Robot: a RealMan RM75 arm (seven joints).
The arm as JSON. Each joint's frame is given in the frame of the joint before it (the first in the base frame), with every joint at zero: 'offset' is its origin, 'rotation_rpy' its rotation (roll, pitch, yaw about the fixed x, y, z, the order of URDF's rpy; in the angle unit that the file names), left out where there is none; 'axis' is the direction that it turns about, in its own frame. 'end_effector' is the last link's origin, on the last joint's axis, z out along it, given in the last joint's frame.
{
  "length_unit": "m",
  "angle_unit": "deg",
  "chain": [
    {
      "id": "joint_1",
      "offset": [
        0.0,
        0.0,
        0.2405
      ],
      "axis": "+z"
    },
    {
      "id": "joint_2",
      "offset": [
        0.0,
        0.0,
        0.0
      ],
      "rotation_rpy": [
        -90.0,
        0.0,
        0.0
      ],
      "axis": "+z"
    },
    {
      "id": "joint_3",
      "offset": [
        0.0,
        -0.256,
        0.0
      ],
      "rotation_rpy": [
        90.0,
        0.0,
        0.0
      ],
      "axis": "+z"
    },
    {
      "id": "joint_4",
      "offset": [
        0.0,
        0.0,
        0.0
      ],
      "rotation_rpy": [
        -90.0,
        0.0,
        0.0
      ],
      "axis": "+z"
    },
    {
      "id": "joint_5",
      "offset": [
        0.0,
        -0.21,
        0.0
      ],
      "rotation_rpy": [
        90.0,
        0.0,
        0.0
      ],
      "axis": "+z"
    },
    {
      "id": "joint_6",
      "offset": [
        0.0,
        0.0,
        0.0
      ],
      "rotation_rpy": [
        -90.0,
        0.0,
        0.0
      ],
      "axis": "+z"
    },
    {
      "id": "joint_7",
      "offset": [
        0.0,
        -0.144,
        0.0
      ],
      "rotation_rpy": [
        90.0,
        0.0,
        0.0
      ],
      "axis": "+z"
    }
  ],
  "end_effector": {
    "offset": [
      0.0,
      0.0,
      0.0
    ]
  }
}
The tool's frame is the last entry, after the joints.
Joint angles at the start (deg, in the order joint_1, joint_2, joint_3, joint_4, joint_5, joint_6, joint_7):
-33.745, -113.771, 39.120, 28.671, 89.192, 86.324, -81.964
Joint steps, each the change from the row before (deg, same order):
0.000, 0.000, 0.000, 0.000, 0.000, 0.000, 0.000
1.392, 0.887, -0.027, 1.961, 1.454, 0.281, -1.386
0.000, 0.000, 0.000, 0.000, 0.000, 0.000, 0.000
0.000, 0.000, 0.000, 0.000, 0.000, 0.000, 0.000
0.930, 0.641, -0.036, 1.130, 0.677, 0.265, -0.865
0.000, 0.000, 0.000, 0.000, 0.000, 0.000, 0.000
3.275, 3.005, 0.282, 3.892, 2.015, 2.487, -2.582
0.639, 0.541, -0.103, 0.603, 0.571, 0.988, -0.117
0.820, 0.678, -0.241, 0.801, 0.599, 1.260, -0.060
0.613, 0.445, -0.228, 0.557, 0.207, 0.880, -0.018
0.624, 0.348, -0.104, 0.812, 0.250, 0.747, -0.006
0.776, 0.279, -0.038, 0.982, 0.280, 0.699, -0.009
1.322, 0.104, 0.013, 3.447, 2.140, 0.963, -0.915
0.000, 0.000, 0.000, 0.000, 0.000, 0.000, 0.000
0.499, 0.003, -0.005, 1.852, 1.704, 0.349, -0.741
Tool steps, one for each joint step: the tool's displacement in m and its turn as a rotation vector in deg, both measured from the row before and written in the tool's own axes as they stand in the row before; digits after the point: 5 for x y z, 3 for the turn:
0.00000, 0.00000, 0.00000, 0.000, 0.000, 0.000
0.00199, -0.00406, -0.01291, 1.135, -1.761, 0.562
0.00000, 0.00000, 0.00000, 0.000, 0.000, 0.000
0.00000, 0.00000, 0.00000, 0.000, 0.000, 0.000
0.00135, -0.00269, -0.00895, 0.778, -0.923, 0.251
0.00000, 0.00000, 0.00000, 0.000, 0.000, 0.000
0.00757, -0.00645, -0.03438, 1.448, -3.640, 1.651
0.00010, 0.00015, -0.00684, -0.154, -0.786, 0.470
0.00054, 0.00022, -0.00894, -0.120, -0.822, 0.677
0.00056, 0.00027, -0.00646, -0.022, -0.338, 0.438
0.00062, 0.00047, -0.00582, 0.002, -0.474, 0.619
-0.00011, 0.00080, -0.00621, 0.086, -0.592, 0.622
0.00005, 0.00189, -0.00911, 0.248, -2.759, 1.489
0.00000, 0.00000, 0.00000, 0.000, 0.000, 0.000
-0.00063, 0.00065, -0.00361, 0.185, -1.986, 0.576

